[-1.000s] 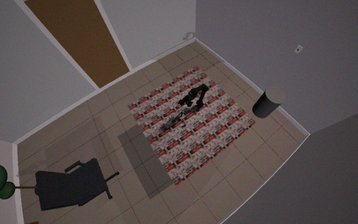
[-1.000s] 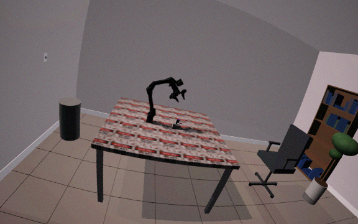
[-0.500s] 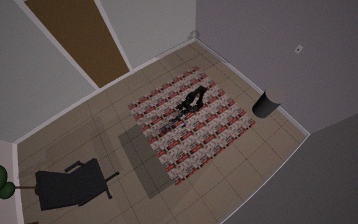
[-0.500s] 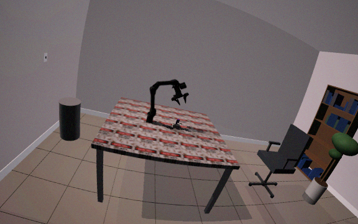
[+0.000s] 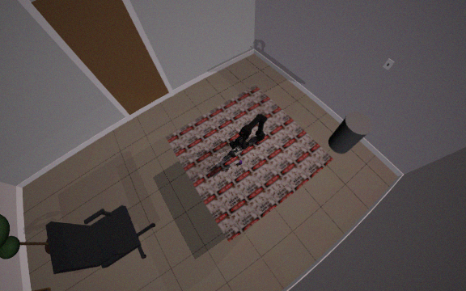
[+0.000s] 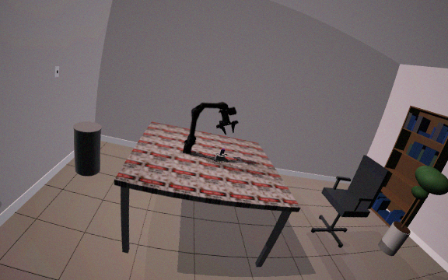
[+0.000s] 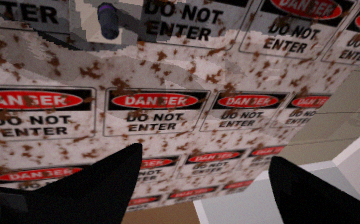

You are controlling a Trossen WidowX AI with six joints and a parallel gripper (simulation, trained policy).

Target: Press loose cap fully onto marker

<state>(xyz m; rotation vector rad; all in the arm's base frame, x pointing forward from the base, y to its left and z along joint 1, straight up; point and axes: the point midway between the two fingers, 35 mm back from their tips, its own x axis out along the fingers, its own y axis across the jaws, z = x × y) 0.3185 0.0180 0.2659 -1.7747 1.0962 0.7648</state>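
Right now the purple cap is 210 mm below my gripper tip, 110 mm to the left of it and 10 mm ahead of it. The rest, counted from my gripper tip: holder block: 220 mm below, 30 mm behind, 20 mm to the right.
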